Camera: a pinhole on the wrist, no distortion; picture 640 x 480 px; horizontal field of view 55.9 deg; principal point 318.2 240.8 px. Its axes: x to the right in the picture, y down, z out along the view. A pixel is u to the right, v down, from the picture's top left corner.
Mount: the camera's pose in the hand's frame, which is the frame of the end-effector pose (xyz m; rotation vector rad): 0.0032 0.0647 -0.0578 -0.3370 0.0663 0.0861
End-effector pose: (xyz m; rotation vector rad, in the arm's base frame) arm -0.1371 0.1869 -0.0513 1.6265 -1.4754 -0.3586
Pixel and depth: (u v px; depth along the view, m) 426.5 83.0 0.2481
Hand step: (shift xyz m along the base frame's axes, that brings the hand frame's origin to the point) -0.1802 -0.1303 -0.0201
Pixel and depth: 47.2 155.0 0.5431
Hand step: -0.5089 -0.0024 -0.2348
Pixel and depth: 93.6 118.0 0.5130
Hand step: -0.4578 -0.0446 -0.2271
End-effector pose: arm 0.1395 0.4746 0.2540 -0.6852 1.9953 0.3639
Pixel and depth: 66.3 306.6 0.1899
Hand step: 0.0252 0.1963 -0.0042
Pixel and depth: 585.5 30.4 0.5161
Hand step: 0.1735 0.2211 -0.4722
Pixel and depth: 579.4 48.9 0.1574
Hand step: -0.0061 0.0854 -0.1248
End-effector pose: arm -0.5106 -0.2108 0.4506 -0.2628 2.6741 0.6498
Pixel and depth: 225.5 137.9 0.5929
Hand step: 0.1706 0.4009 -0.3614
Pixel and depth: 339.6 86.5 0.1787
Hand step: -0.0033 0.1286 -0.0790
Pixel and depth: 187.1 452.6 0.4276
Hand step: 0.0795 0.4501 -0.0789
